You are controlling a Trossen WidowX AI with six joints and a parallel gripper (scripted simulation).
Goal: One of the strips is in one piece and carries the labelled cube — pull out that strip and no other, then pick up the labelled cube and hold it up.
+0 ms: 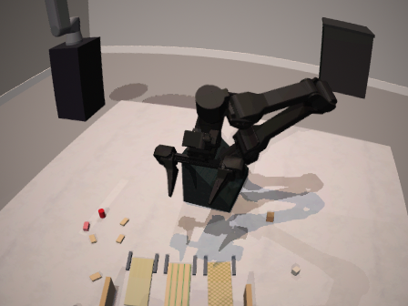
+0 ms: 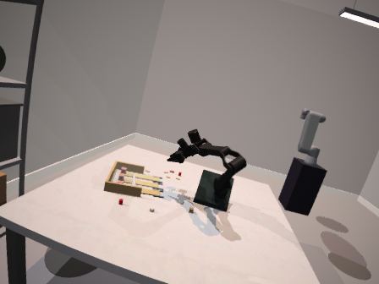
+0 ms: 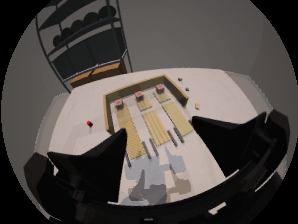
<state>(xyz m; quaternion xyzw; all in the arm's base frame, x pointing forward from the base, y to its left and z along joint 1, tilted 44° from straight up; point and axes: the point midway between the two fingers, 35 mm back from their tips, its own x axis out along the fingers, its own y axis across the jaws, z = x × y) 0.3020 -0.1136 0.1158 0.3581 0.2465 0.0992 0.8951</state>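
Right now my gripper tip is 11 cm short of the tan woven strip, 10 cm to the right of it and 20 cm above it. From my gripper tip the other things lie so: pink block 32 cm to the right, 19 cm below; then tan block 20 cm to the right, 20 cm below.
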